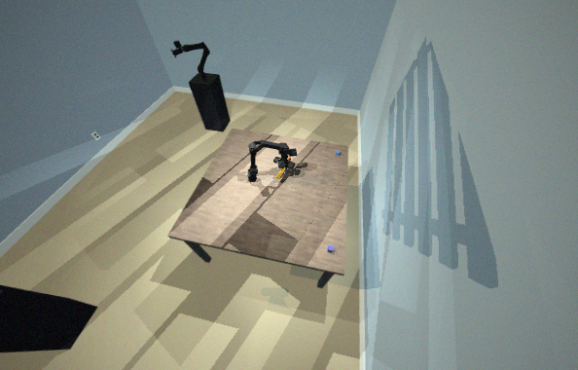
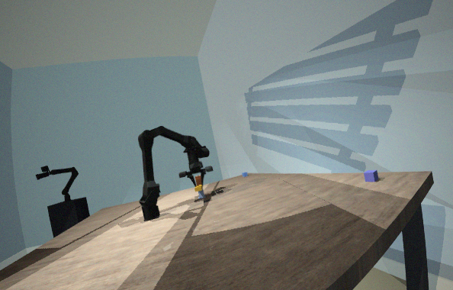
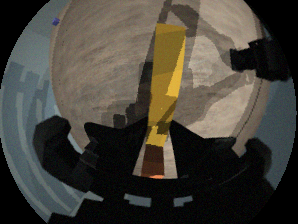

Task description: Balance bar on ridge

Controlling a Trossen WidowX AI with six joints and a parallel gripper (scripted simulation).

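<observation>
Right now the grey-blue piece is 7 cm below my gripper tip, 3 cm to the left of it and 1 cm ahead of it. Also, from my gripper tip: purple cube 62 cm to the right, 47 cm ahead, 5 cm below.
</observation>
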